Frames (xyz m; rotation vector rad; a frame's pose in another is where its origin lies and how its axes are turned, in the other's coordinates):
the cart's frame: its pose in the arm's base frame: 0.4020 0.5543 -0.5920 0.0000 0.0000 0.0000
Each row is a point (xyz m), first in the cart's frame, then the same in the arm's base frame.
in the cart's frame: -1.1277 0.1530 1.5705
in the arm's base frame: -0.7257 0.7073 0.9785
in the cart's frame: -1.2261 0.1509 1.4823
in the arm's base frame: -0.8241 0.7052 0.8903
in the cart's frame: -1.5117 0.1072 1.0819
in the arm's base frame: -1.1097 0.6615 0.4899
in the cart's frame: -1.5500 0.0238 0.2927
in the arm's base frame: -1.1480 0.5781 -0.2993
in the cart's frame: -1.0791 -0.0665 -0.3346
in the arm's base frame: -0.6771 0.4878 -0.9266
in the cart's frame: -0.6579 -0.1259 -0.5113
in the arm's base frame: -0.2559 0.4284 -1.1033
